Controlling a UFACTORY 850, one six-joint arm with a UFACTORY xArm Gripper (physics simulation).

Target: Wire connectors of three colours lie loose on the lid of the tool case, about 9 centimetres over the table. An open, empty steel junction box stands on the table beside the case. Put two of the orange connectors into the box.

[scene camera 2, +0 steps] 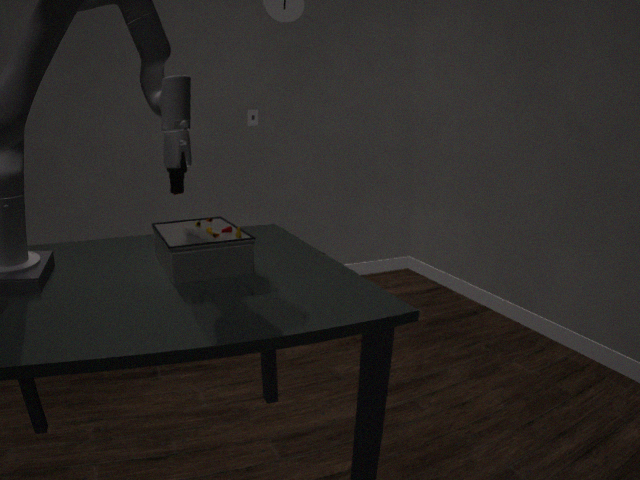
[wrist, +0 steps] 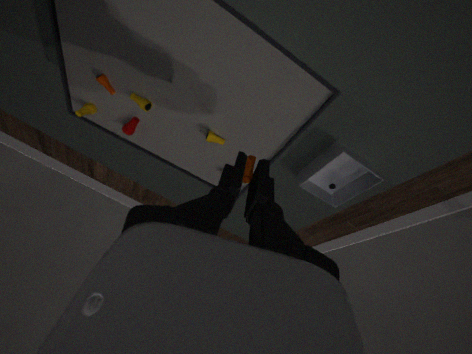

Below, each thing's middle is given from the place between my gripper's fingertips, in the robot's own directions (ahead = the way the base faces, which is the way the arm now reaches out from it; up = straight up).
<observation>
My hand is 140 mm above the tool case (wrist: 221,73), 90 mm to the left of it and 50 mm short of it. Also, from my hand: steel junction box (wrist: 338,174) 210 mm to the left, 170 mm below, 20 mm ahead.
</observation>
